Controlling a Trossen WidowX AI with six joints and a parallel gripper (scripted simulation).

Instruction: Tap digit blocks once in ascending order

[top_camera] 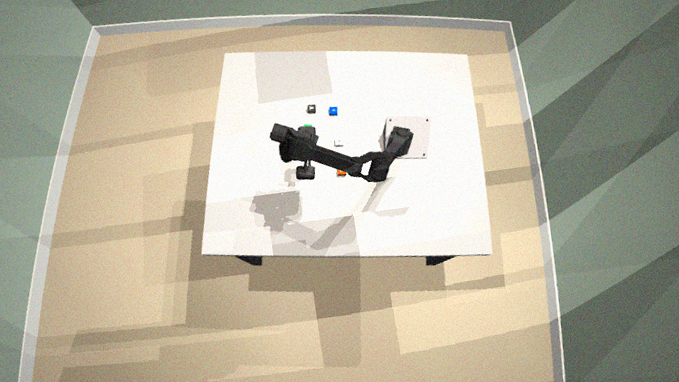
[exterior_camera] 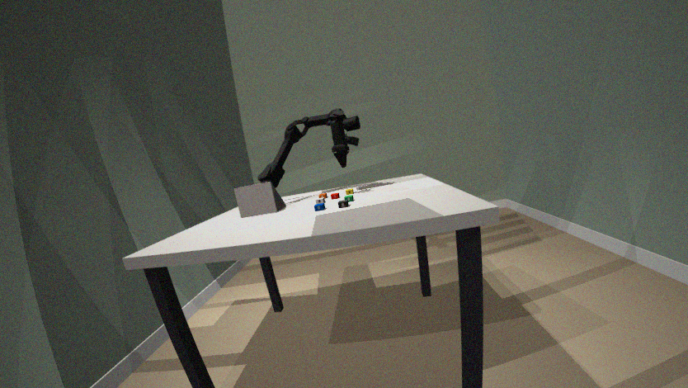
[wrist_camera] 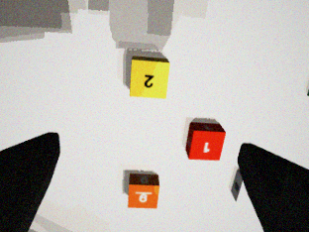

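My gripper tip is 5 cm past the blue block, 28 cm to the left of it and 12 cm above it. Round my gripper tip: red block: 5 cm behind, 7 cm to the right, 12 cm below; then yellow block: 12 cm below; then orange block: 12 cm behind, 2 cm to the right, 12 cm below.
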